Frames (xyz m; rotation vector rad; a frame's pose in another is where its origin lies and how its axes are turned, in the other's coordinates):
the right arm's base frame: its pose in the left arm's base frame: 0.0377 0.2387 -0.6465 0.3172 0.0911 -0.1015
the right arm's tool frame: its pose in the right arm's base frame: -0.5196 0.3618 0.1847 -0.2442 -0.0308 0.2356
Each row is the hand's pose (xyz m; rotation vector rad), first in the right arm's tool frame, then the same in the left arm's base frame.
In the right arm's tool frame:
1: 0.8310 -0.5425 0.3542 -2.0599 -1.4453 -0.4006
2: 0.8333 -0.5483 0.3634 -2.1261 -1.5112 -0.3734
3: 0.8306 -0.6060 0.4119 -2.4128 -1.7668 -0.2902
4: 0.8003 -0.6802 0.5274 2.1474 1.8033 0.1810
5: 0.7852 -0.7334 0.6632 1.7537 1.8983 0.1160
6: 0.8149 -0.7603 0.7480 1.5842 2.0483 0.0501
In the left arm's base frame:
1: 0.4880 0.1185 -0.0222 -1.8822 -1.5150 -0.3596
2: 0.4914 0.1124 -0.0136 -1.9443 -1.5852 -0.3409
3: 0.4985 0.0512 0.0300 -2.2155 -1.8577 -0.2962
4: 0.4832 -0.0352 0.1398 2.0919 1.9971 0.2551
5: 0.4809 -0.1004 0.2711 1.6854 2.0653 0.2174
6: 0.5173 -0.1295 0.3525 1.4983 2.2050 0.1590

